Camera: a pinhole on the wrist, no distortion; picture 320 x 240 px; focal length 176.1 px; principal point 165.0 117.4 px. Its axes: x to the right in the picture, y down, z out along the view. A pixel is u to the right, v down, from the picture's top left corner.
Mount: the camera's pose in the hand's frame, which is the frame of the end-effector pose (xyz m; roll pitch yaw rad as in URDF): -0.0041 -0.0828 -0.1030 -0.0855 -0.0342 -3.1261
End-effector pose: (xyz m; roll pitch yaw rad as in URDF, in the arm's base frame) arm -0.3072 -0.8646 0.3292 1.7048 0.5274 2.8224
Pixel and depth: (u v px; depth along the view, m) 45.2 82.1 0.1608
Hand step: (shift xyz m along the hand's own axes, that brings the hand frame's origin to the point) 0.1105 -0.0626 0.0561
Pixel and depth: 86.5 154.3 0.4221
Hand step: 0.2000 -0.2038 0.3033
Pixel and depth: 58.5 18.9 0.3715
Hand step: 0.2310 0.0962 0.2770
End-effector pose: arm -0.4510 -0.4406 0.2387 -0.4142 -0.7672 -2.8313
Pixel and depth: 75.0 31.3 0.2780
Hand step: 0.1460 0.0312 0.1806
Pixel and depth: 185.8 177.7 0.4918
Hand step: -0.0426 -0.2932 0.3743
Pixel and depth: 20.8 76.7 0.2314
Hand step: 0.1928 -0.0462 0.1255
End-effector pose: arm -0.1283 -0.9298 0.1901 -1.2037 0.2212 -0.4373
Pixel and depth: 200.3 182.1 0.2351
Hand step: -0.0418 -0.1895 0.1253
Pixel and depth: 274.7 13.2 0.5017
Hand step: -0.3024 0.1655 0.4326
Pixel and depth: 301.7 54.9 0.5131
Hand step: -0.3862 0.0489 0.4371
